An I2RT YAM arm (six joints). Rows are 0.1 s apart.
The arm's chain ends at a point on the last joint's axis. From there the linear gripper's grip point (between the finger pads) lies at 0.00 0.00 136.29 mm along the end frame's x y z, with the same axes.
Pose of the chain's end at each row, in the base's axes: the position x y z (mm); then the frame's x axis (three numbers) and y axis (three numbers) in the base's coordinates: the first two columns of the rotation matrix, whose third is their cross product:
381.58 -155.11 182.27 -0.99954 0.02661 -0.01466 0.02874 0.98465 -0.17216
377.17 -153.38 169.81 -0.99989 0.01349 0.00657 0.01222 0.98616 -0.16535
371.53 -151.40 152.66 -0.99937 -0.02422 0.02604 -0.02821 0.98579 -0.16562
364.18 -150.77 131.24 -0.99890 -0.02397 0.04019 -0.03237 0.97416 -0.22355
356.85 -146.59 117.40 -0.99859 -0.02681 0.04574 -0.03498 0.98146 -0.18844
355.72 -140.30 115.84 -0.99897 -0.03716 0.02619 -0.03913 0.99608 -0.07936
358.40 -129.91 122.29 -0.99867 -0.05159 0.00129 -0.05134 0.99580 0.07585
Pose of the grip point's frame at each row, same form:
382.92 -178.62 48.03 -0.99954 0.02661 -0.01466 0.02874 0.98465 -0.17216
375.98 -175.90 35.40 -0.99989 0.01349 0.00657 0.01222 0.98616 -0.16535
368.58 -174.06 18.30 -0.99937 -0.02422 0.02604 -0.02821 0.98579 -0.16562
359.57 -181.38 -1.49 -0.99890 -0.02397 0.04019 -0.03237 0.97416 -0.22355
351.42 -172.45 -16.30 -0.99859 -0.02681 0.04574 -0.03498 0.98146 -0.18844
352.57 -151.24 -19.97 -0.99897 -0.03716 0.02619 -0.03913 0.99608 -0.07936
357.69 -119.60 -13.61 -0.99867 -0.05159 0.00129 -0.05134 0.99580 0.07585

